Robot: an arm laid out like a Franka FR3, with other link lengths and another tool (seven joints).
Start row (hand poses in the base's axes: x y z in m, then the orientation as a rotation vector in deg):
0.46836, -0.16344, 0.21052, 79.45, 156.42, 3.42
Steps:
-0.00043, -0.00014, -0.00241, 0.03, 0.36, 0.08
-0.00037, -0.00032, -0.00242, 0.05, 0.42, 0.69
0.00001, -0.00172, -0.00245, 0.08, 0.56, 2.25
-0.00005, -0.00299, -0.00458, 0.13, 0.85, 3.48
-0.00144, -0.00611, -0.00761, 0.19, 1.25, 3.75
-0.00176, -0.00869, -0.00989, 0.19, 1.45, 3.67
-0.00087, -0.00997, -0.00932, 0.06, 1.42, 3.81
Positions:
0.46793, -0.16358, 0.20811, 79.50, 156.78, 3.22
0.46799, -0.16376, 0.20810, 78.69, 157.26, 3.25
0.46837, -0.16516, 0.20807, 76.62, 158.47, 3.29
0.46831, -0.16643, 0.20594, 75.05, 159.56, 3.23
0.46692, -0.16955, 0.20291, 74.85, 160.09, 3.06
0.46660, -0.17213, 0.20063, 75.03, 160.20, 2.92
0.46749, -0.17341, 0.20120, 74.80, 160.22, 2.77

